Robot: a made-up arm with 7 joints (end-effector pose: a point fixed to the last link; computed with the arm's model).
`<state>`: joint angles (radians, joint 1 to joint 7).
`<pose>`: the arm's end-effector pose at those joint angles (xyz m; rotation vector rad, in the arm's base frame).
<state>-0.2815 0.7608 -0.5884 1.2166 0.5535 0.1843 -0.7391</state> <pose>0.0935 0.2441 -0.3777 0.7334 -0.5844 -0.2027</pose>
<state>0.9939 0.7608 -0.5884 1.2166 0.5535 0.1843 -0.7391</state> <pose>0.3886 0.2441 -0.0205 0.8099 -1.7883 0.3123</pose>
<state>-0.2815 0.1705 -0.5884 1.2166 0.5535 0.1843 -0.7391</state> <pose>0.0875 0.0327 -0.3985 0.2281 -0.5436 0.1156</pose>
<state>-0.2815 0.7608 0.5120 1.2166 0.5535 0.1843 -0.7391</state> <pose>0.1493 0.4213 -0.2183 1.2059 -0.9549 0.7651</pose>
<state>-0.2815 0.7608 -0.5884 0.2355 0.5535 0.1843 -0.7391</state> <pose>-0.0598 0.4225 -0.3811 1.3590 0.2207 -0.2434</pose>
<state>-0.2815 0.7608 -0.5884 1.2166 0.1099 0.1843 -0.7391</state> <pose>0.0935 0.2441 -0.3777 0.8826 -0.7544 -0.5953</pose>
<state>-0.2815 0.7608 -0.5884 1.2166 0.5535 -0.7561 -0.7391</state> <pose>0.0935 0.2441 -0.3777 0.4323 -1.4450 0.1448</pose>
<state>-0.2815 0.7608 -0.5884 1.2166 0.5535 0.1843 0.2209</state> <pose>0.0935 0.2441 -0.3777 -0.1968 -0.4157 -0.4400</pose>
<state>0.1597 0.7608 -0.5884 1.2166 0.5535 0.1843 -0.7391</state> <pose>0.2458 0.2441 -0.3017 0.7830 -1.0033 -0.0384</pose>
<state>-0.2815 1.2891 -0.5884 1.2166 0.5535 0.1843 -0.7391</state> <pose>0.1260 0.3947 -0.2652 1.1811 -0.5931 -0.4984</pose>
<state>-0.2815 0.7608 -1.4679 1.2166 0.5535 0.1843 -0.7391</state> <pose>-0.0902 0.1696 -0.3985 0.2731 -0.2221 -0.8950</pose>
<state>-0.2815 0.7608 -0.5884 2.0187 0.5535 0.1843 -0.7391</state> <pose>0.1263 0.1136 -0.2368 0.1365 -1.1633 -0.1447</pose>
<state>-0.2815 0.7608 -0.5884 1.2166 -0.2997 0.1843 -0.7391</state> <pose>0.0935 0.2441 -0.3777 1.0040 -0.9007 -0.9693</pose>
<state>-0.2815 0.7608 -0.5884 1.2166 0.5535 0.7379 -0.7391</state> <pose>0.0935 0.2441 -0.3777 0.8525 -0.0546 -0.3857</pose>
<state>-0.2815 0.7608 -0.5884 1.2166 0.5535 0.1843 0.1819</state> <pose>0.0935 0.2441 -0.3777 -0.1590 -0.4239 -0.4316</pose>
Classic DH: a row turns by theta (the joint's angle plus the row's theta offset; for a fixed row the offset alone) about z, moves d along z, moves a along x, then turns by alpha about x. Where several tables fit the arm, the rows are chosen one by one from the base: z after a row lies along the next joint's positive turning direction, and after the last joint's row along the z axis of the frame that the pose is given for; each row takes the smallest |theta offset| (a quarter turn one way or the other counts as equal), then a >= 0, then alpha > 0; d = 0 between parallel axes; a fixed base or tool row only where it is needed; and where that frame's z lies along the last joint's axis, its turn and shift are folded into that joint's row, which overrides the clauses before.
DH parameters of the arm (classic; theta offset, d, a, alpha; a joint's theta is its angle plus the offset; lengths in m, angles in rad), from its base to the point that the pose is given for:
base (fixed): 0 0 0 1.5708
joint 1: 1.5708 -0.1028 0 1.5708
joint 2: 1.5708 0 0 1.5708
joint 3: 1.5708 -0.2549 0 1.5708
joint 4: 0 0 0 -1.5708
joint 5: 0 -0.2496 0 -1.5708
joint 6: -1.5708 0 0 1.5708
joint 7: 1.5708 0 0 1.5708
tool (fixed): -1.5708 0 0 0

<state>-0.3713 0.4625 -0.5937 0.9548 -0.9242 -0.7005 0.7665</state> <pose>0.0093 0.1789 -0.4415 -0.8927 -0.2502 -2.0039</pose>
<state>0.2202 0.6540 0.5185 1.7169 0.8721 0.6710 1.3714</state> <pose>0.2309 0.3329 -0.0498 -1.1217 -1.5474 -0.7782</pose>
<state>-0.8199 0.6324 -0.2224 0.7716 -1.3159 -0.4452 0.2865</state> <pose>-0.1566 0.3283 -0.3783 -0.4388 0.2790 -1.8809</pose>
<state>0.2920 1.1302 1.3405 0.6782 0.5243 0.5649 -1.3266</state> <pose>0.0497 0.5742 -0.0411 1.1860 -0.2751 2.2745</pose>
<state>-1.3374 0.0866 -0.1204 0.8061 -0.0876 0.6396 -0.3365</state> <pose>-0.3750 0.1182 -0.2729 0.2799 1.1154 -0.4424</pose>
